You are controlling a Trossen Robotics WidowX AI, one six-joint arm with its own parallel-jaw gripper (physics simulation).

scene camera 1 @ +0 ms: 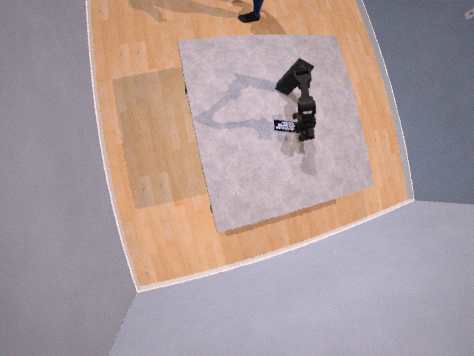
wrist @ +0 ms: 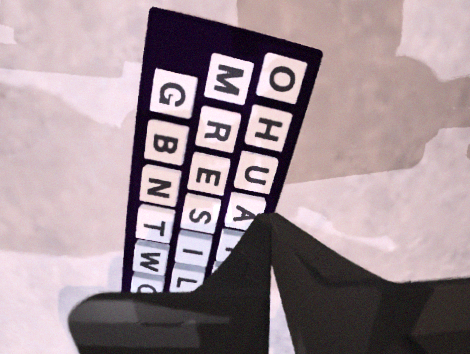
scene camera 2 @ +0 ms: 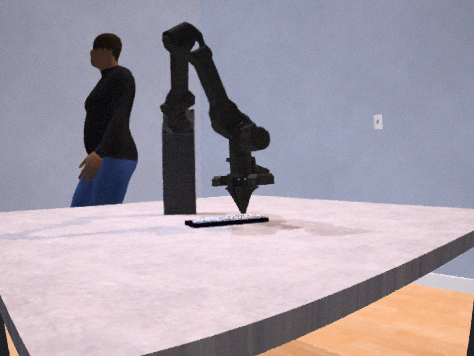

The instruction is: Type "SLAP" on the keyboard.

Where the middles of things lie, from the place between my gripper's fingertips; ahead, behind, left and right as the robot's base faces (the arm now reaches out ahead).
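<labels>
Taking the S key (wrist: 200, 213) as my reference, I find my hand 3 cm past it and 1 cm to the right of it, and also 1 cm above it. There is the L key (wrist: 185, 277) too, which sits 5 cm behind my hand, 3 cm to the right of it and 1 cm below it.
</labels>
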